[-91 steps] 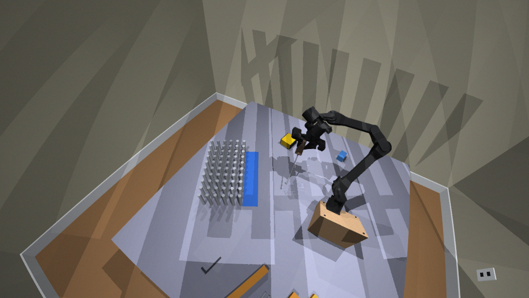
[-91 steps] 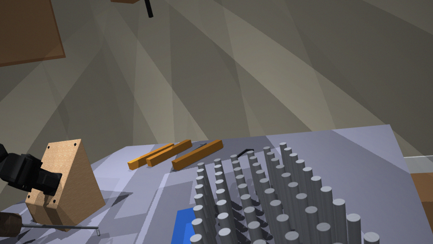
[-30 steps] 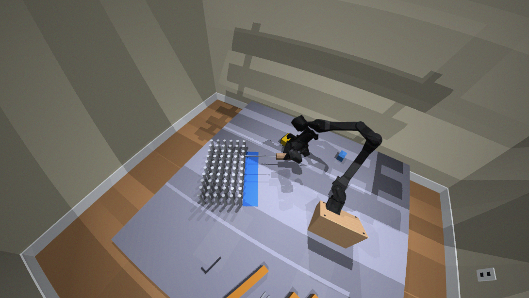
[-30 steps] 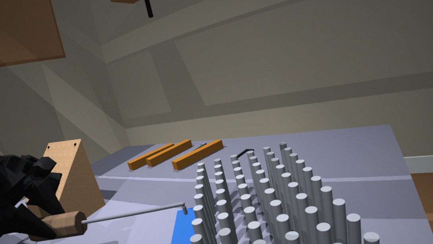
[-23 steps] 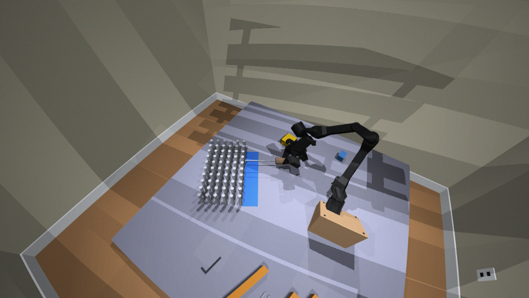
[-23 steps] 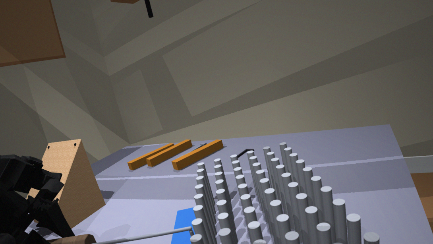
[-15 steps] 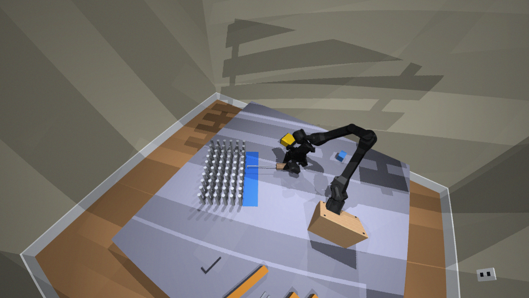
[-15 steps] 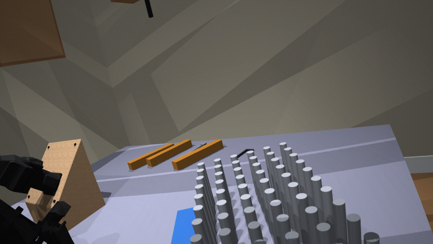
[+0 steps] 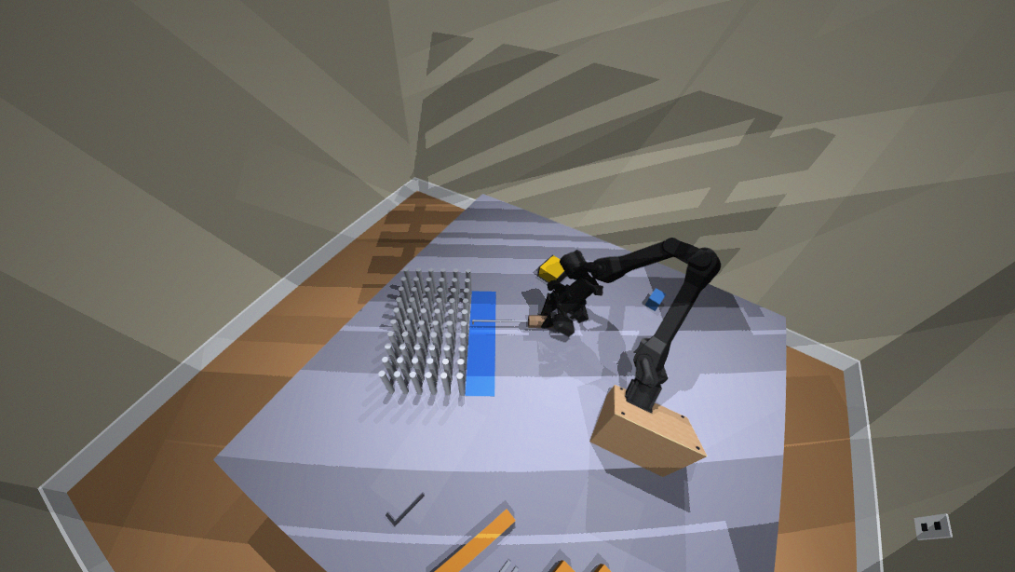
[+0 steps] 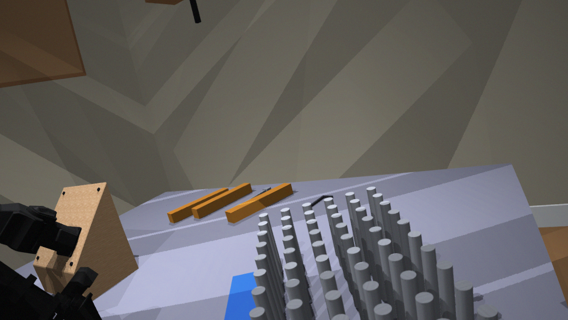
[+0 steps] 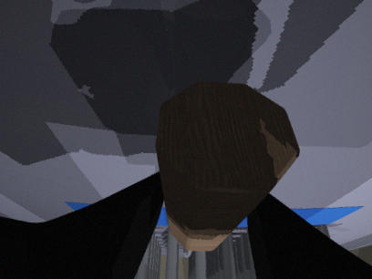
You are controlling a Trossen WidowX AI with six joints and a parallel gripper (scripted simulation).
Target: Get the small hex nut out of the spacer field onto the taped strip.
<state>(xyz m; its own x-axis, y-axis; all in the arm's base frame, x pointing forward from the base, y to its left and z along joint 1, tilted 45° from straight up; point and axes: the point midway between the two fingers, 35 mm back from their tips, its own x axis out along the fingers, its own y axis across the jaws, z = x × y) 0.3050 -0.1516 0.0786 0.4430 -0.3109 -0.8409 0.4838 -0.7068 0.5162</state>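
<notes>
Now: the blue taped strip 14 cm ahead of my gripper tip, 12 cm to the left of it and 4 cm below it. Round my gripper tip: yellow block (23 cm to the right, 6 cm ahead, 1 cm below); hex nut (30 cm ahead, 16 cm to the left, 3 cm below); wooden-handled pick (9 cm ahead, 5 cm to the left).
</notes>
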